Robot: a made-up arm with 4 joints.
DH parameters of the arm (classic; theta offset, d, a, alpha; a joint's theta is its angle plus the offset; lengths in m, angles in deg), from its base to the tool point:
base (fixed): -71.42 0 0.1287 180
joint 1: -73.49 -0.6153 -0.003 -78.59
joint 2: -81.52 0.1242 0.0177 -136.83
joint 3: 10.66 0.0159 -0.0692 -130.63
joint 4: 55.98 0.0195 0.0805 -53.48
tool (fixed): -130.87 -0.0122 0 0
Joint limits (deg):
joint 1: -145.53..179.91
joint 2: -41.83..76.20
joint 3: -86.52..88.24
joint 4: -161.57..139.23
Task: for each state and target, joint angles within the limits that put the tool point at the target. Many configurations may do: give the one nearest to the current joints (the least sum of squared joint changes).
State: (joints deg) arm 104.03 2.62 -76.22 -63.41
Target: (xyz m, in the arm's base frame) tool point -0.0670 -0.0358 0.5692
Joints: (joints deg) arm 129.48 -2.04 -36.10 -26.06
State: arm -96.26 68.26 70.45 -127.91
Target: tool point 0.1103 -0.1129 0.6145
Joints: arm -109.88 75.13 24.19 -91.60
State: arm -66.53 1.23 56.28 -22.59
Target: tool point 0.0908 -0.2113 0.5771
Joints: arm -30.56 -1.09 43.91 -49.47
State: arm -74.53 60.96 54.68 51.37
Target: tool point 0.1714 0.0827 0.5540
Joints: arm -123.86 24.15 88.24 90.31
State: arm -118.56 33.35 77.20 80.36
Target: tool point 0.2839 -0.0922 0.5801
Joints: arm -78.85 30.95 72.80 79.81
